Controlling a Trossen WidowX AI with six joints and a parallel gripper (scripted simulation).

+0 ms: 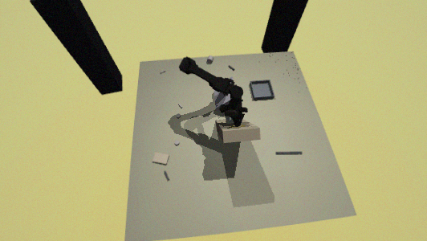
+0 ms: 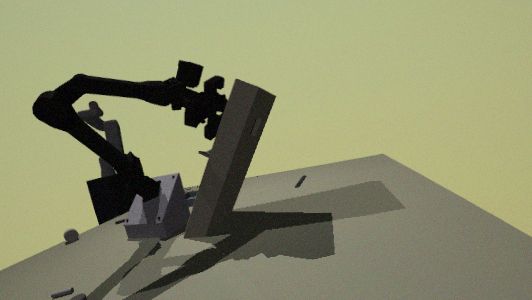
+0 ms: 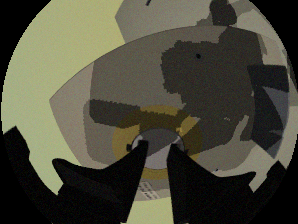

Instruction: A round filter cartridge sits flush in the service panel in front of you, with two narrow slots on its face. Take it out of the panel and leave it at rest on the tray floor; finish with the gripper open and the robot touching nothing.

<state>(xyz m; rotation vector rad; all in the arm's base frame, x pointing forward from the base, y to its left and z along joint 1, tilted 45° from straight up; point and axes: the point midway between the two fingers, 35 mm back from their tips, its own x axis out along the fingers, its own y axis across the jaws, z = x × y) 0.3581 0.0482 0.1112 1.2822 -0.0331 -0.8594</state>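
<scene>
Now: gripper tip 380 mm past the dark-walled tray, 330 mm to the right of it and 270 mm above it. From my gripper tip the other things lie so: round filter cartridge 10 mm below, 10 mm ahead; then cream tile 460 mm to the right, 270 mm below, 30 mm behind.
</scene>
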